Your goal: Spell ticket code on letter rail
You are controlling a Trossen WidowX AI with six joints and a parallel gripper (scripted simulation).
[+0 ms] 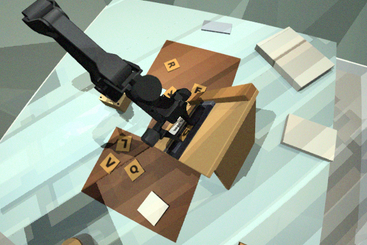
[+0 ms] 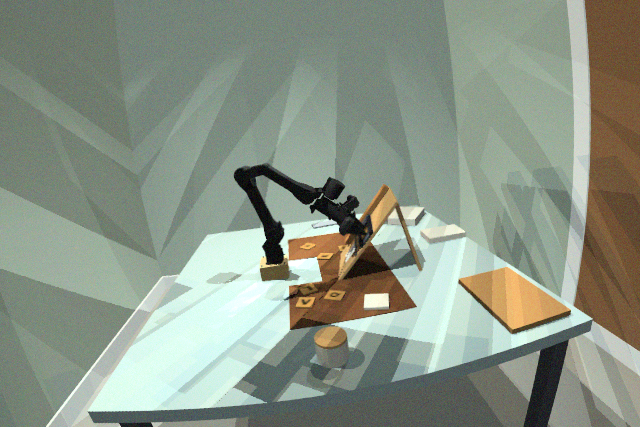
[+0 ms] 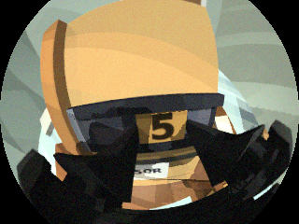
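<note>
My gripper tip is 90 mm above the white ticket, 60 mm past it and 30 mm to the right of it. The rest, counted from my gripper tip: q tile: 180 mm to the right, 150 mm below, 130 mm behind; then s tile: right at my gripper tip; then brown mat: 160 mm behind, 150 mm below, 50 mm to the left.
</note>
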